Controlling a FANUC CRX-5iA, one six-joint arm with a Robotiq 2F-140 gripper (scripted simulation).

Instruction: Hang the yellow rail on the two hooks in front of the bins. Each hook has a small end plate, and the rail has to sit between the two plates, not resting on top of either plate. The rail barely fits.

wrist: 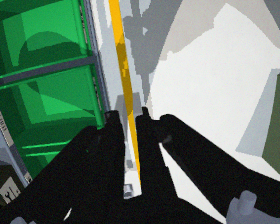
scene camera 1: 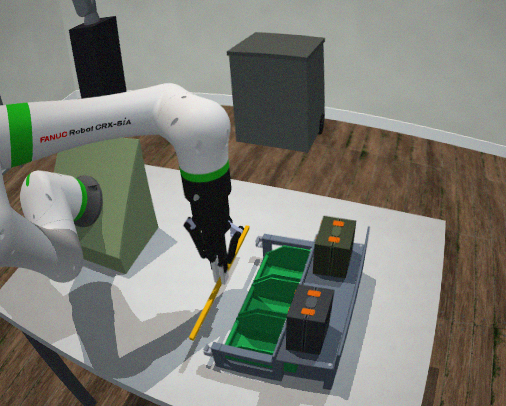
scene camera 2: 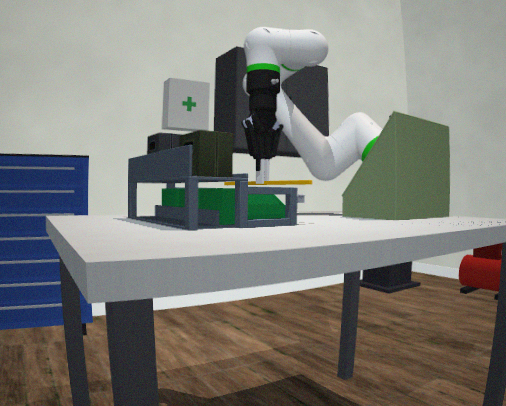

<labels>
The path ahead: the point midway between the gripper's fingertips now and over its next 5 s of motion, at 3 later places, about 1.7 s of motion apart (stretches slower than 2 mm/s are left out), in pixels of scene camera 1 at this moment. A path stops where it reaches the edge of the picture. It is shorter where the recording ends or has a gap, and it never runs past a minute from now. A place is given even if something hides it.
My gripper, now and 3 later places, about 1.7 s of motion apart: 221, 279; 224, 282; 237, 291; 238, 293
</labels>
